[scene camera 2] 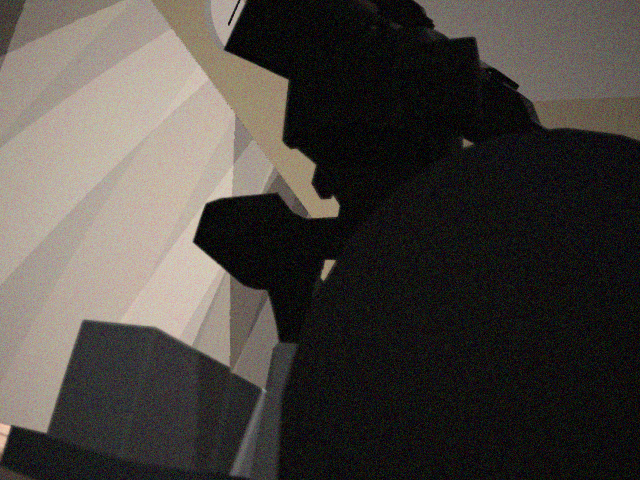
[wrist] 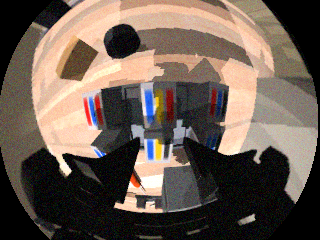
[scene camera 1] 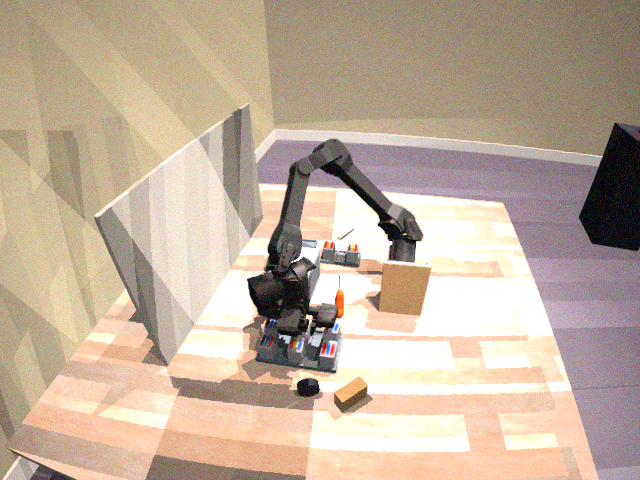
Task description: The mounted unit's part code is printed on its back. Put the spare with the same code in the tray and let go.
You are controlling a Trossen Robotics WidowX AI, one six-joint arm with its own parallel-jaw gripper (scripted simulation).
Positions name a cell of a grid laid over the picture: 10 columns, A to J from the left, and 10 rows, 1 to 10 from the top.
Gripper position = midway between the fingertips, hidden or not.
Observation:
The gripper (scene camera 1: E7) is open, holding nothing. Also in view: a brown block (scene camera 1: F9), a black puck (scene camera 2: H7) and a tall grey panel (scene camera 2: B3).
The brown block shows as well in the wrist view (wrist: C3). The black puck shows as well in the wrist view (wrist: D2). The gripper also shows in the wrist view (wrist: F6). Scene camera 2 misses the brown block: it is out of frame.

